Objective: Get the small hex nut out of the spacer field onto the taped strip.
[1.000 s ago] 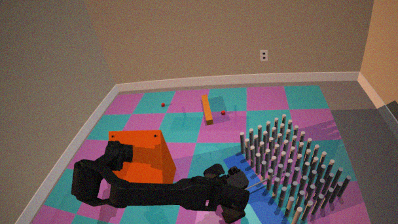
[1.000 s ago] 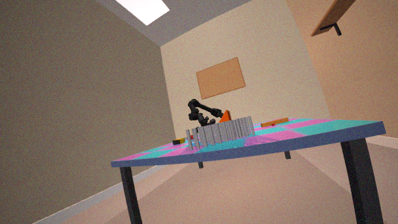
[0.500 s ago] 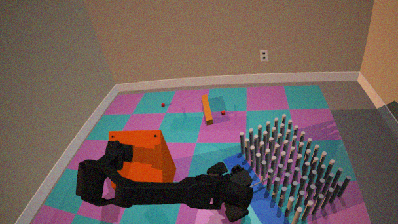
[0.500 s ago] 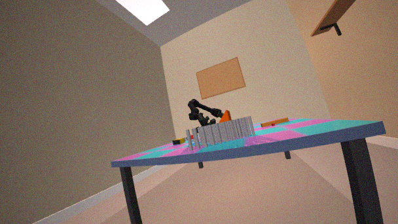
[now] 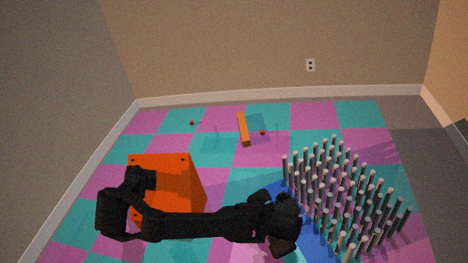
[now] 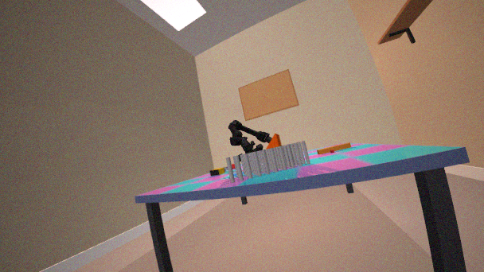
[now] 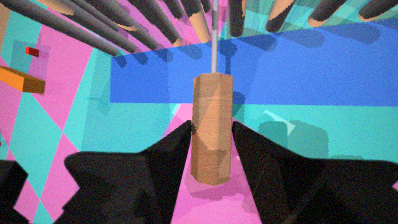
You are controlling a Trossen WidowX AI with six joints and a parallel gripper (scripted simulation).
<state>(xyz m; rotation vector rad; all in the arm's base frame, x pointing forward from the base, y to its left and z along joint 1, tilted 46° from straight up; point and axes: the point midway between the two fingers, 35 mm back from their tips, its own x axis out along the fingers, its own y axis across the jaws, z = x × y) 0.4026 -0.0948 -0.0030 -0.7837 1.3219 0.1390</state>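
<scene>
My gripper tip is 50 mm short of the blue taped strip, 30 mm to the right of it and 40 mm above it. From my gripper tip the other things lie so: yellow object (40 mm behind, 340 mm to the right, 20 mm below); then orange bar (200 mm behind, 490 mm to the left, 20 mm below); then hook tool (90 mm ahead, 50 mm to the left).
</scene>
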